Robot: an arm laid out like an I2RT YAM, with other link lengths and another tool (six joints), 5 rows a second.
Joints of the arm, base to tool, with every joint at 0 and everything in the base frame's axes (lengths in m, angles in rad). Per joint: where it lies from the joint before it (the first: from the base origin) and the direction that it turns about. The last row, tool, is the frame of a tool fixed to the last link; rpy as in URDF.
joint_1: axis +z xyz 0 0 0.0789
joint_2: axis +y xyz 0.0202 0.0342 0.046
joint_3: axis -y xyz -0.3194 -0.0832 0
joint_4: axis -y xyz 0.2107 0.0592 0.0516
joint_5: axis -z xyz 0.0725 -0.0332 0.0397
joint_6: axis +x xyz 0.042 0 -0.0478
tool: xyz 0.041 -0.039 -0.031 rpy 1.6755 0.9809 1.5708
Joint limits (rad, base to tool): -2.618..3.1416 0..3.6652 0..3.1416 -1.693..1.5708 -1.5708..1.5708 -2.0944..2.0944
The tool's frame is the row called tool.
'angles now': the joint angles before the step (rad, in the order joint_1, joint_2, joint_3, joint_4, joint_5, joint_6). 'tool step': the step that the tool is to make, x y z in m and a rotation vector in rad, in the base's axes. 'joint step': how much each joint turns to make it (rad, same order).
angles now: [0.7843 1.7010 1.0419 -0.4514 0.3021 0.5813]
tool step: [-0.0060 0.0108 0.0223 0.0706 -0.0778 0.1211]
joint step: [0.0460 -0.0828 -0.0017 0.0440 -0.0311 -0.0717]
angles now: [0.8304 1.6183 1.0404 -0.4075 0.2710 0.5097]
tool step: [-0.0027 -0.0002 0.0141 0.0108 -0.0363 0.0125]
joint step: [0.0131 -0.0363 0.0198 -0.0207 0.0166 -0.0111]
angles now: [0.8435 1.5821 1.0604 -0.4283 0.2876 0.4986]
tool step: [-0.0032 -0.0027 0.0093 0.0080 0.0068 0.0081]
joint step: [-0.0014 -0.0227 0.0233 -0.0441 -0.0140 -0.0017]
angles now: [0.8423 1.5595 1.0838 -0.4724 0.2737 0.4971]
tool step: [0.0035 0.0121 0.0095 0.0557 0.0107 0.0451]
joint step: [0.0040 0.0067 0.0520 -0.0093 -0.0606 -0.0062]
